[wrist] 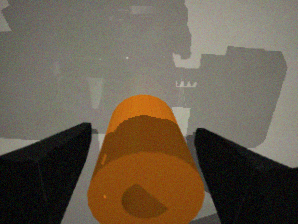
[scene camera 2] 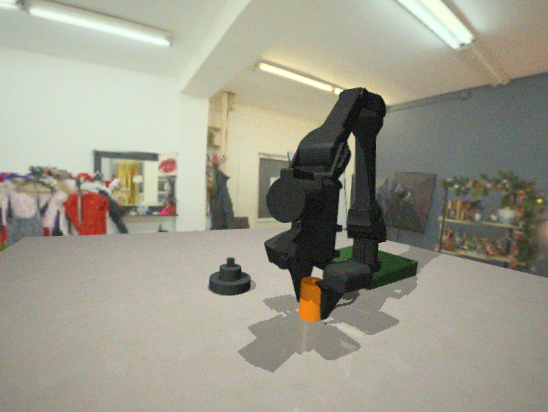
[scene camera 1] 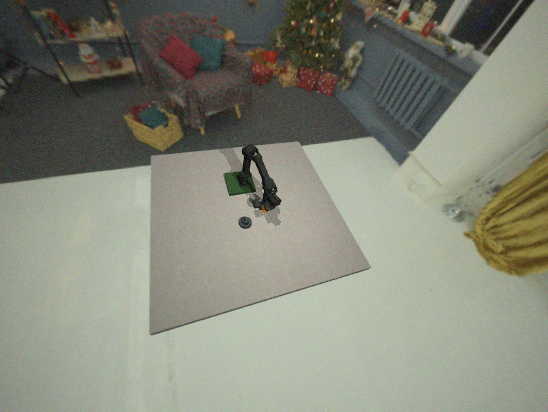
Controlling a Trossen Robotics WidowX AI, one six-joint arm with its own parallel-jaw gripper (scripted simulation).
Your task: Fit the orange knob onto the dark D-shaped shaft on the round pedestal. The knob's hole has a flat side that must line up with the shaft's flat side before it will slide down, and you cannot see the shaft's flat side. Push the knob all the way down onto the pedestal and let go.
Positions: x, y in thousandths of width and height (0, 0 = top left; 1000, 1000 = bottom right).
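Note:
Gripper mine, open, holding nothing: my gripper (scene camera 2: 568, 754). Same gripper (wrist: 485, 592), wrist view. Orange knob (scene camera 2: 565, 737) visible. Wrist view has the knob (wrist: 485, 730) too.

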